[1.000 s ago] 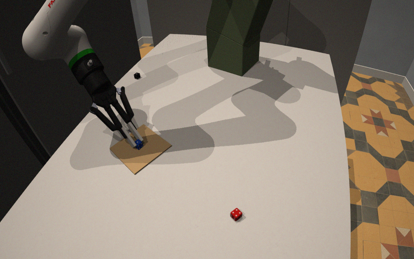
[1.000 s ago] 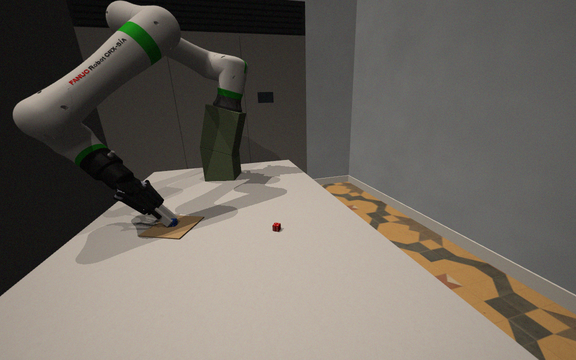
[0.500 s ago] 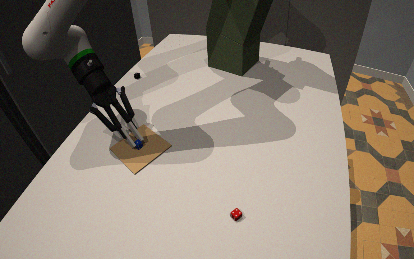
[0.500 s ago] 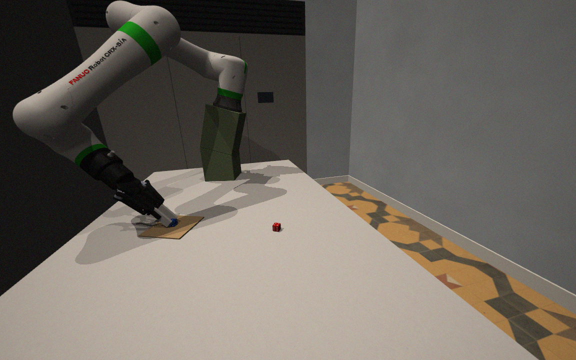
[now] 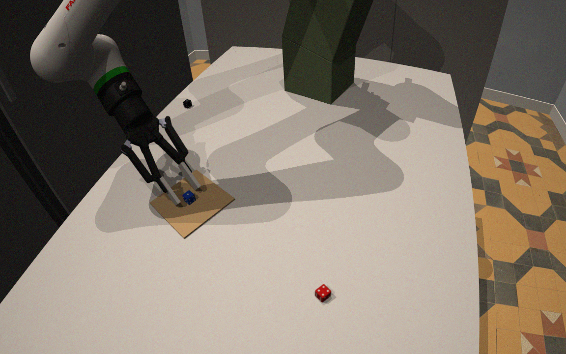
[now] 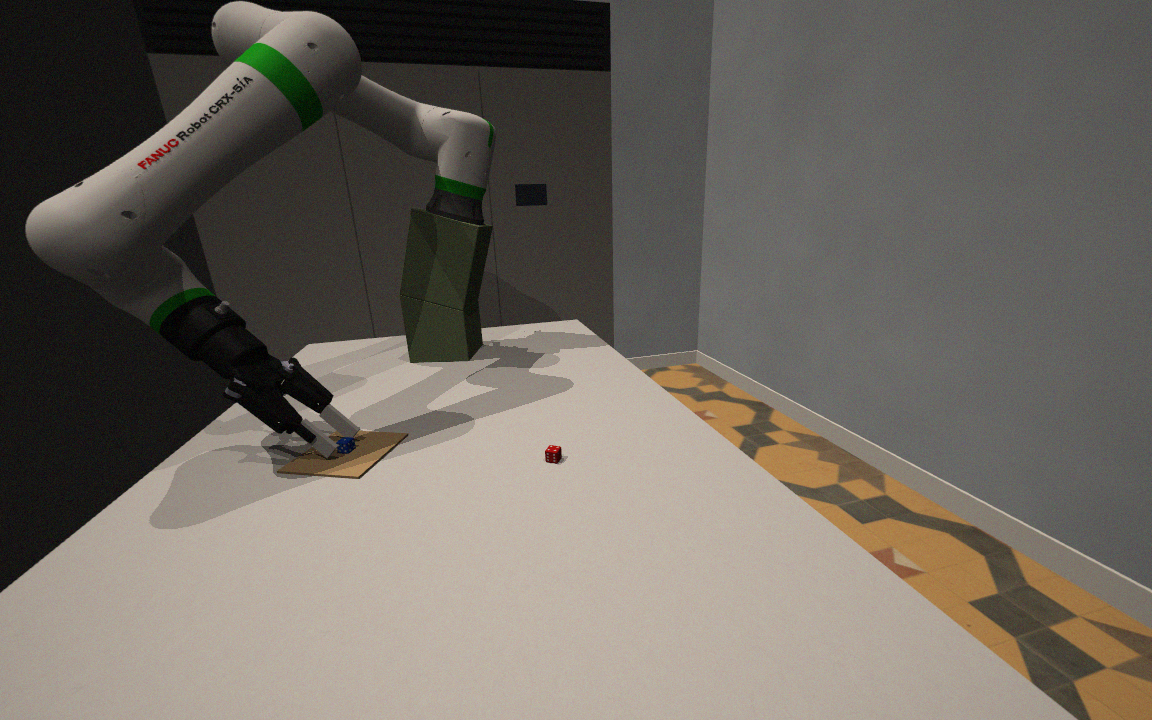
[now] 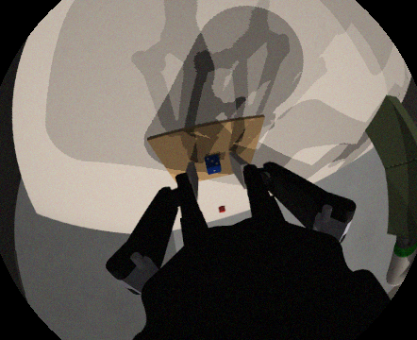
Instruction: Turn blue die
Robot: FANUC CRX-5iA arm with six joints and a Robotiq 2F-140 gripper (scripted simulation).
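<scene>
My hand is 10 mm short of the blue die, 20 mm to the right of it and 30 mm above it. The rest, counted from my hand: mat: 10 mm ahead, 20 mm to the left, 40 mm below; then red die: 130 mm ahead, 350 mm to the left, 30 mm below; then black die: 330 mm behind, 200 mm to the right, 30 mm below.
</scene>
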